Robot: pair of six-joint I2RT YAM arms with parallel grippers.
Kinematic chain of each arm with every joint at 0, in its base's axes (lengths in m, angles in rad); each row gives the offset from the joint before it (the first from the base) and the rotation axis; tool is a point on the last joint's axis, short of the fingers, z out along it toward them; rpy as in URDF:
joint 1: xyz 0 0 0.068 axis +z
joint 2: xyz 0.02 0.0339 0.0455 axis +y
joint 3: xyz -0.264 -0.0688 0 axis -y
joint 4: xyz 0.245 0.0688 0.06 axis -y
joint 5: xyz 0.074 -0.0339 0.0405 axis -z
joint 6: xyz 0.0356 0 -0.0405 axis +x
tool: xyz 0 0 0 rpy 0 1.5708 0
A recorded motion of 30 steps. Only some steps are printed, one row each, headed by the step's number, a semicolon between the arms.
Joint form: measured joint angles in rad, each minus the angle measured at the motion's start. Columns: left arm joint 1, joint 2, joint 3, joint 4, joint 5, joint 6; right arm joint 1, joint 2, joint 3, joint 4, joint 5, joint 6.
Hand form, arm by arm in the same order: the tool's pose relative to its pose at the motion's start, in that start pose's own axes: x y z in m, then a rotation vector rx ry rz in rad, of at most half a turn. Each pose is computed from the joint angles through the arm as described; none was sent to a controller.
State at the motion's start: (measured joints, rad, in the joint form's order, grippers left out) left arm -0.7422 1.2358 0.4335 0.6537 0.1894 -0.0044; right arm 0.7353 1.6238 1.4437 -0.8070 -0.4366 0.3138
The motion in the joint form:
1: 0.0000 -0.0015 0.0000 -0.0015 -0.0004 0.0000; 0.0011 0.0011 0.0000 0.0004 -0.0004 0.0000
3: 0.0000 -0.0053 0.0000 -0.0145 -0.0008 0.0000; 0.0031 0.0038 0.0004 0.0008 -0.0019 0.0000
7: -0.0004 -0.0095 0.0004 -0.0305 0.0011 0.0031; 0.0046 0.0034 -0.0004 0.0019 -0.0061 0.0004
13: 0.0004 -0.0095 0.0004 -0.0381 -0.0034 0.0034; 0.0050 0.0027 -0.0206 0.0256 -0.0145 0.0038
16: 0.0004 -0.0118 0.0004 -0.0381 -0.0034 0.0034; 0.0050 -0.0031 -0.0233 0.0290 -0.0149 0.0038
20: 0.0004 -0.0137 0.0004 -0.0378 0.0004 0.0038; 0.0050 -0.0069 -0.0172 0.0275 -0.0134 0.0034
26: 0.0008 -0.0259 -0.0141 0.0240 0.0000 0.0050; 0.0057 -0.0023 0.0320 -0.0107 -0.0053 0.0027
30: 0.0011 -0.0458 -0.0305 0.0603 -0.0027 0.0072; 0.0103 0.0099 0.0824 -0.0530 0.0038 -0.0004
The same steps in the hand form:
1: -0.0002 0.0000 -0.0002 -0.0004 0.0000 0.0000; 0.0001 0.0002 0.0005 -0.0006 0.0013 -0.0005
3: 0.0004 -0.0001 -0.0007 -0.0008 0.0090 -0.0017; 0.0001 0.0005 0.0016 -0.0024 0.0044 -0.0012
7: 0.0011 -0.0004 -0.0012 0.0014 0.0202 -0.0007; 0.0004 0.0010 0.0019 -0.0072 0.0059 -0.0023
13: 0.0020 0.0000 -0.0013 -0.0039 0.0277 -0.0019; 0.0021 -0.0009 0.0057 -0.0165 0.0051 -0.0010
16: 0.0015 -0.0001 -0.0016 -0.0039 0.0254 -0.0015; 0.0024 -0.0003 0.0042 -0.0187 -0.0004 -0.0037
20: 0.0010 -0.0003 -0.0018 -0.0001 0.0233 -0.0007; 0.0015 0.0012 0.0017 -0.0197 -0.0081 -0.0077
26: -0.0034 -0.0007 -0.0048 -0.0007 -0.0352 0.0116; -0.0042 0.0070 -0.0064 -0.0141 -0.0158 -0.0116
30: -0.0059 -0.0014 -0.0092 -0.0037 -0.0743 0.0212; -0.0091 0.0128 -0.0118 -0.0062 -0.0128 -0.0164

